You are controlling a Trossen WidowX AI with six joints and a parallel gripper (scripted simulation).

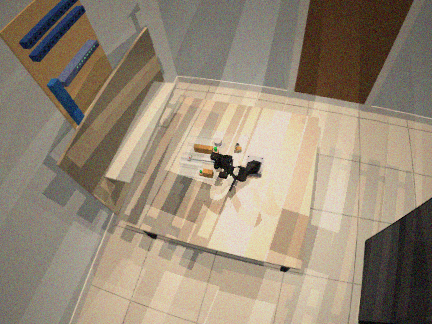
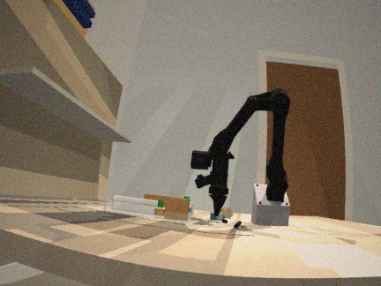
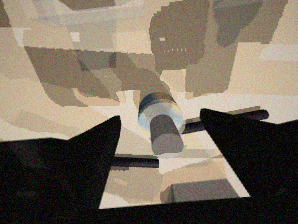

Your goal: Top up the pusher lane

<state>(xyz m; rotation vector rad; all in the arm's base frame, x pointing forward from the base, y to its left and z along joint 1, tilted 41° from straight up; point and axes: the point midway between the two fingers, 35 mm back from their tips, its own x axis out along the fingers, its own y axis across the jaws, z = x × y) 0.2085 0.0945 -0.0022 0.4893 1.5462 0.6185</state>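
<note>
Now: the jar 180 mm ahead of my gripper tip, 60 mm to the left of it and 10 mm above it. Also, from my gripper tip: pusher lane: 270 mm ahead, 30 mm to the right, 10 mm below.
</note>
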